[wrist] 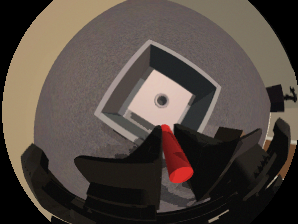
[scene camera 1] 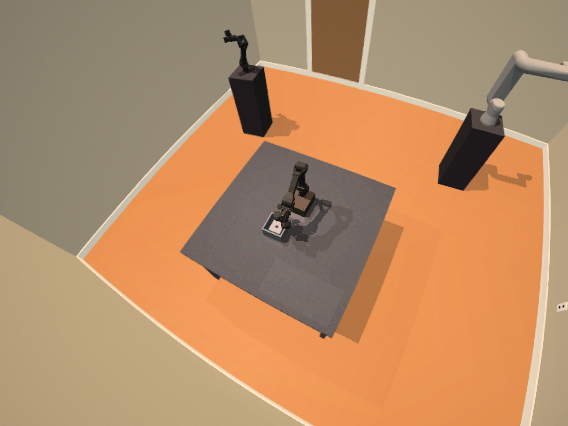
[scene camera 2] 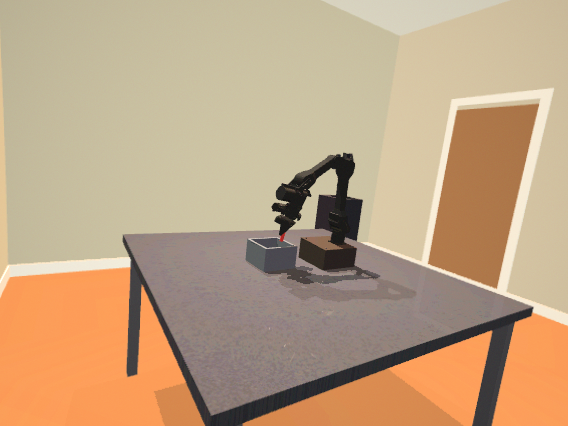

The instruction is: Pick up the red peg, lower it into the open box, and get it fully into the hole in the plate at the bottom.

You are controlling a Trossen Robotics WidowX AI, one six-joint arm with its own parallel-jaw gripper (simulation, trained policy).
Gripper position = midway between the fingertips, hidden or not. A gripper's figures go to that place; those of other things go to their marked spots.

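Labels:
My gripper [wrist: 167, 128] is 10 cm from the lens. A red peg [wrist: 179, 169] is 5 cm from the lens, while a grey box [wrist: 113, 109] is 21 cm from the lens, so the red peg is nearer to the lens than the grey box. As for the red peg and the grey box, their marked spots are 18 cm apart.

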